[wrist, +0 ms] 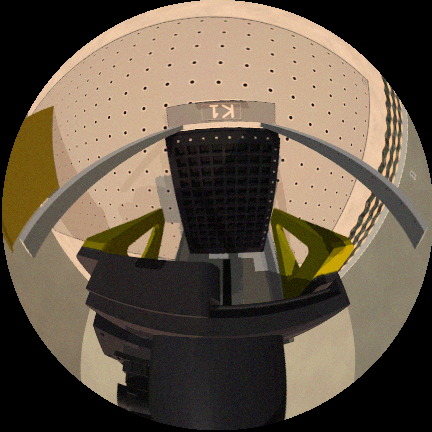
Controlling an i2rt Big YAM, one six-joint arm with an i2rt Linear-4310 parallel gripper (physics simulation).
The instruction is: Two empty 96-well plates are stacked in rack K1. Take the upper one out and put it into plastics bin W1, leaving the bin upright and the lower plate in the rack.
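Where they show: gripper, fingertip midpoint: [217, 214]; arm's base at its link origin: [141, 362].
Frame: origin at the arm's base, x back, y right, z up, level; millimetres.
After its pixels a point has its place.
Rack K1 [175, 117] @(x -397, y 38, z -206 mm) stands in the middle of the wrist view, with a grey label plate at its far end and two long grey posts that sweep out to the left and right. A black 96-well plate [228, 187] @(x -353, y 96, z -176 mm) lies in the rack with its grid of wells facing up. Any plate under it is hidden. My gripper [217, 214] @(x -329, y 93, z -171 mm) is open and empty; its two yellow-green fingers stand wide apart, one on each side of the plate's near part in the view. Bin W1 cannot be made out by a label.
A large olive-yellow panel [27, 175] @(x -344, y -219, z -150 mm), perhaps part of a bin, stands at the left edge. The rack is on a beige board [205, 55] @(x -473, y 45, z -223 mm) with rows of holes. A dark wavy patterned strip [392, 127] runs along the right side. The dark gripper body fills the bottom.
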